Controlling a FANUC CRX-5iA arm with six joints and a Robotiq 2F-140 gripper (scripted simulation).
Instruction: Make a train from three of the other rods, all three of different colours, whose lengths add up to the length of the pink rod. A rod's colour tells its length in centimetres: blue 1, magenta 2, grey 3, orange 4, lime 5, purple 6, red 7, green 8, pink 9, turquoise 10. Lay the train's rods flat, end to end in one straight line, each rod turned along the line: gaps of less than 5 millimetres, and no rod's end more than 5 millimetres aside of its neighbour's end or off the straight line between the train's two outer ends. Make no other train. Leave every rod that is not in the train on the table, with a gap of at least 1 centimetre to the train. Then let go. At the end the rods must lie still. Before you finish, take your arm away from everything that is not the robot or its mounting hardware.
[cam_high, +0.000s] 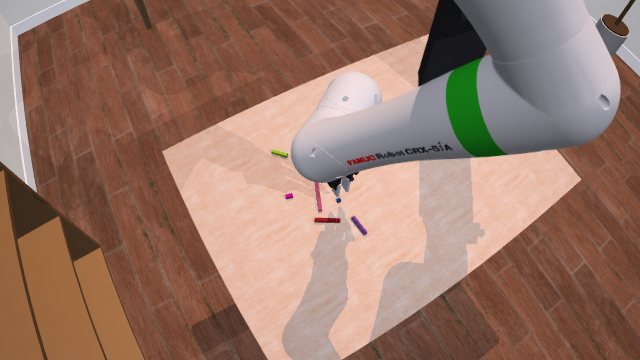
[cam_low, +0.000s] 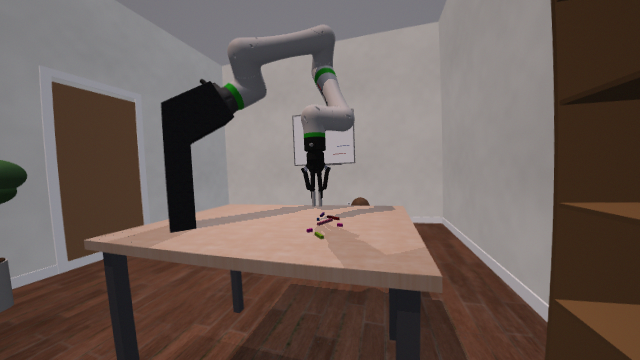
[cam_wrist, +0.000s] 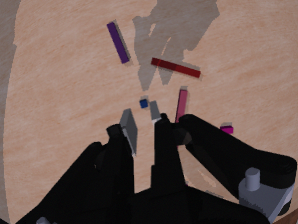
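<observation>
My hand is 9 cm above the blue rod. The rest, counted from my hand: red rod 5 cm ahead, 4 cm to the left, 9 cm below; then purple rod 2 cm behind, 9 cm to the left, 9 cm below; then pink rod 5 cm ahead, 3 cm to the right, 9 cm below.
</observation>
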